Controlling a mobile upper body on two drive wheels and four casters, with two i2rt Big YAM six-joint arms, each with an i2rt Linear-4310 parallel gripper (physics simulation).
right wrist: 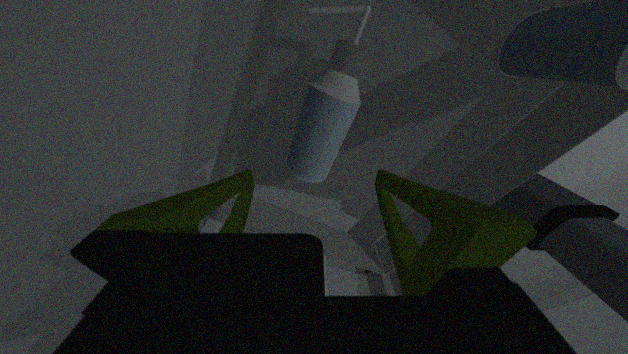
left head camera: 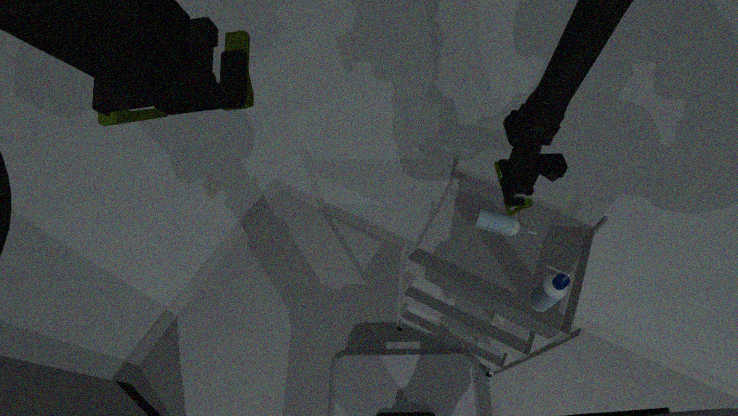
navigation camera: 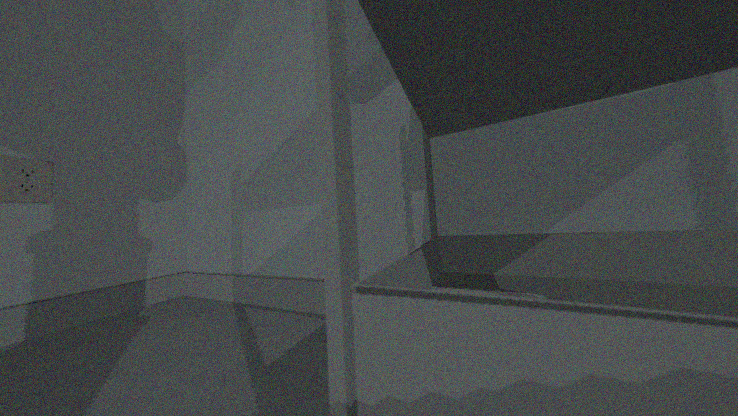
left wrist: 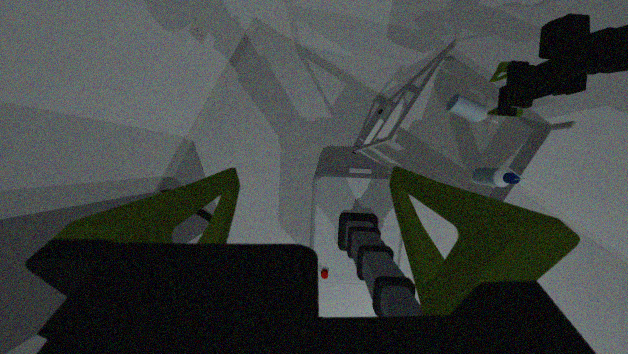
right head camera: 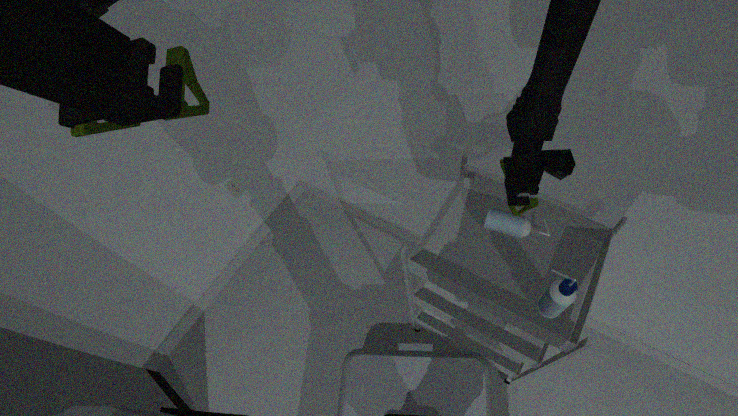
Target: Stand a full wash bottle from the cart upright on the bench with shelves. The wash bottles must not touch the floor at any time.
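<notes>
A pale blue-white wash bottle lies on its side on the cart. A wash bottle with a blue cap stands upright near the cart's edge. How full either is, I cannot tell. My right gripper is open and empty, close above the lying bottle, which shows beyond its fingertips in the right wrist view. My left gripper is open and empty, far left of the cart.
My base is close below the cart in the head views. A dark grey surface is at the lower left. In the navigation view a pale post and a long ledge show; I cannot tell if they are the bench.
</notes>
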